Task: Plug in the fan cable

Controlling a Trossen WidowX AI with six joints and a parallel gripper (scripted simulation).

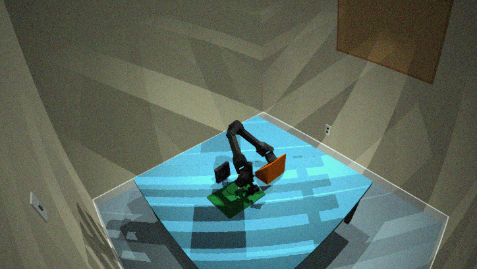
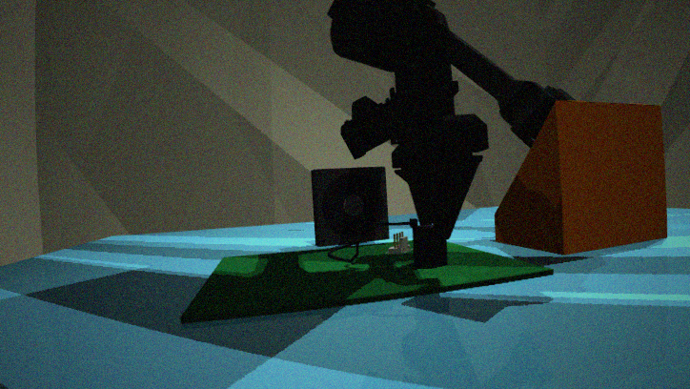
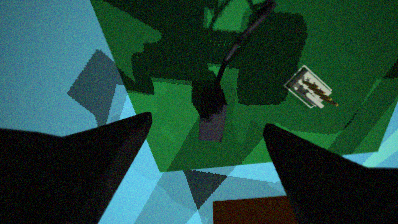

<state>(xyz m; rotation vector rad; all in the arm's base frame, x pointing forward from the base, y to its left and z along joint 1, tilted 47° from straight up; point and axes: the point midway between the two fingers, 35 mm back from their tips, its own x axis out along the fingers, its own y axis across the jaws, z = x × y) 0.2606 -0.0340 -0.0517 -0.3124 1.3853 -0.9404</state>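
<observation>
Right now my gripper tip is 10 mm above the black plug. Also, from my gripper tip: fan header: 10 mm behind, 90 mm to the right, 40 mm below; then black fan: 230 mm to the right, 20 mm above; then green board: 70 mm ahead, 60 mm to the right, 50 mm below.
</observation>
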